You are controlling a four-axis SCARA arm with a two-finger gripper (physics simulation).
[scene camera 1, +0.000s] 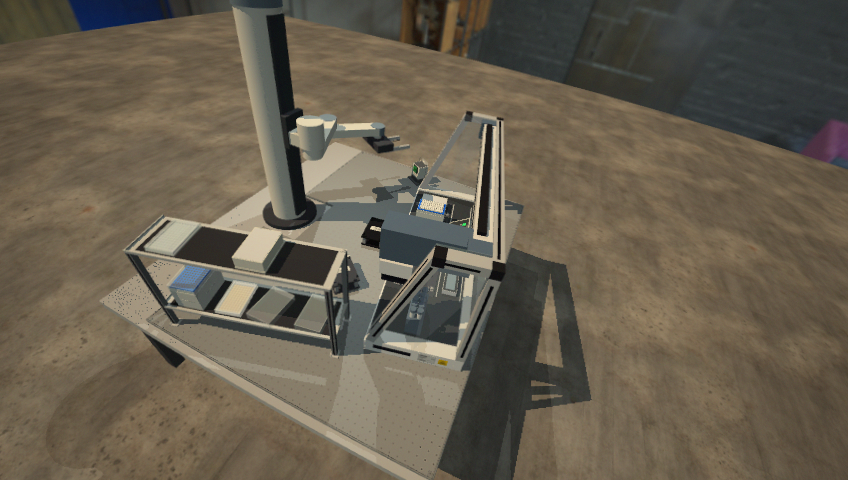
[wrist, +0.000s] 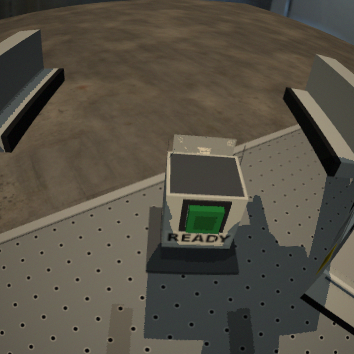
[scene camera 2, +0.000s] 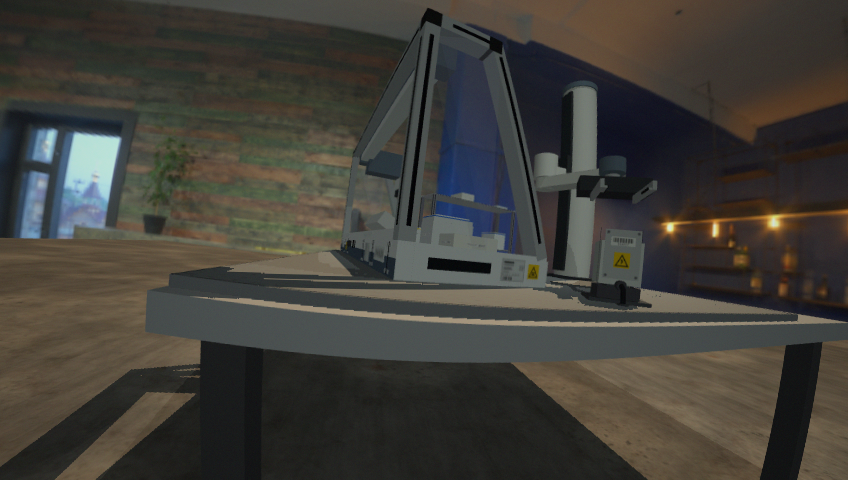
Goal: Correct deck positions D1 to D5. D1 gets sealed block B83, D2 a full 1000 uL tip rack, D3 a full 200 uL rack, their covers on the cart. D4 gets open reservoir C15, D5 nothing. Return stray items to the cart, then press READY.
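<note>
My gripper (scene camera 1: 404,142) (scene camera 2: 621,190) (wrist: 177,56) is high above the bench by the READY box (scene camera 1: 420,170) (scene camera 2: 621,255) (wrist: 205,175). Its two fingers stand apart with no item between them. The green READY button (wrist: 205,220) faces the wrist camera, low between the fingers in that view. A white tip rack with a blue edge (scene camera 1: 432,205) stands on the deck in scene camera 1. The covers and boxes of the cart (scene camera 1: 334,321) show in scene camera 1. The labels D1 to D5 cannot be read in any view.
The slanted deck frame (scene camera 1: 500,190) (scene camera 2: 418,136) stands beside the READY box. A grey-blue housing (scene camera 1: 410,237) spans the deck. The cart carries a white box (scene camera 1: 257,249) and a pale plate-like item (scene camera 1: 172,237) on top, and a blue-topped box (scene camera 1: 193,285) and grey covers (scene camera 1: 270,304) below.
</note>
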